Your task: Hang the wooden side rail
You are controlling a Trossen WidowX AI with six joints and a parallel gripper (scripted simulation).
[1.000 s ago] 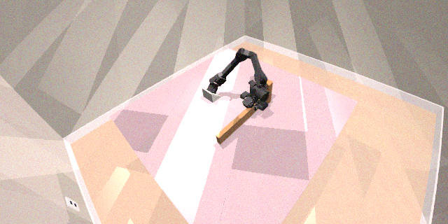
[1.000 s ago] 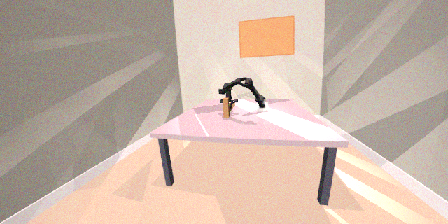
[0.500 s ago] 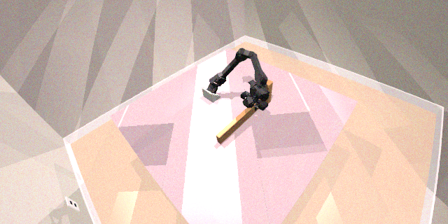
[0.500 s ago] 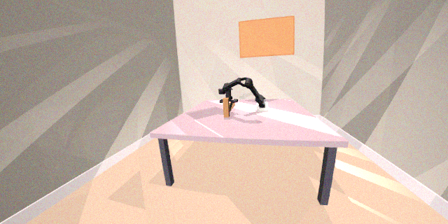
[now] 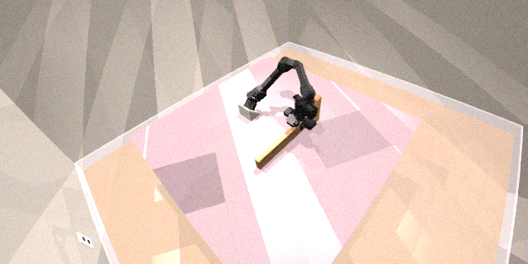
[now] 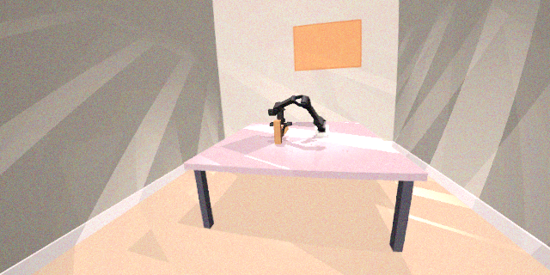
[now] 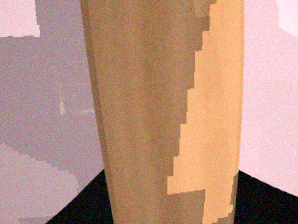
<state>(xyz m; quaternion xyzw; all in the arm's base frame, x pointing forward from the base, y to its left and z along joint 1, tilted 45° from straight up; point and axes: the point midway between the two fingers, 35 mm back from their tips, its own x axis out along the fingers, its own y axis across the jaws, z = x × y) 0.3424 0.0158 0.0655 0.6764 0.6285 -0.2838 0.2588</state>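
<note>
My gripper tip is now 140 mm to the right of the wooden headboard post, 40 mm below it and 10 mm short of it.
</note>
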